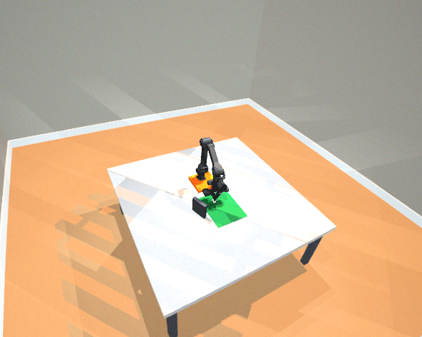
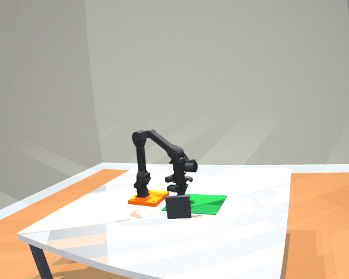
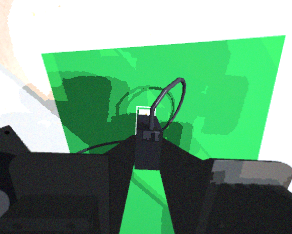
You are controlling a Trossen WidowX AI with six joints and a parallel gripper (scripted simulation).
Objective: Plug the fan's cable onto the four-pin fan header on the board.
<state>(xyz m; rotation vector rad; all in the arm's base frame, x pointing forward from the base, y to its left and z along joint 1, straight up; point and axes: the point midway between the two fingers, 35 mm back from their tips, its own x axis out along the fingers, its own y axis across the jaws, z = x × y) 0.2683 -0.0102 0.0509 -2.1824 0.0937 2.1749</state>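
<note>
The fan plug is 1 cm behind my gripper tip and 1 cm above it. Round my gripper tip: green board (7 cm ahead, 5 cm below, 3 cm to the left); pale header (4 cm below, 1 cm behind); dark grey fan (14 cm to the right, 5 cm ahead, 2 cm above).
</note>
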